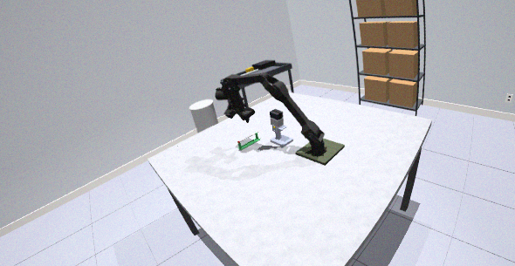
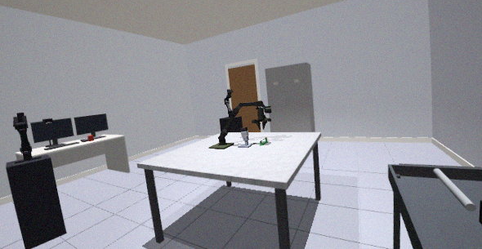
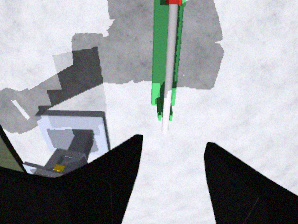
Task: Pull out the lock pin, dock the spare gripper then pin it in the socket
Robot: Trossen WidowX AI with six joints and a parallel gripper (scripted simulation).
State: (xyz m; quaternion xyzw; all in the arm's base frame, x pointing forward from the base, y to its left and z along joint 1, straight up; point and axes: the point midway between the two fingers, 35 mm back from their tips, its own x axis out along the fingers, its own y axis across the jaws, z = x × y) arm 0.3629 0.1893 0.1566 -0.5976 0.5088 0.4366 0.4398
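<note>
The green holder lies 12 cm below my gripper tip and 1 cm to the left of it. Also, from my gripper tip: mount: 13 cm to the right, 11 cm behind, 9 cm below; spare gripper: 13 cm to the right, 10 cm behind, 1 cm below.
</note>
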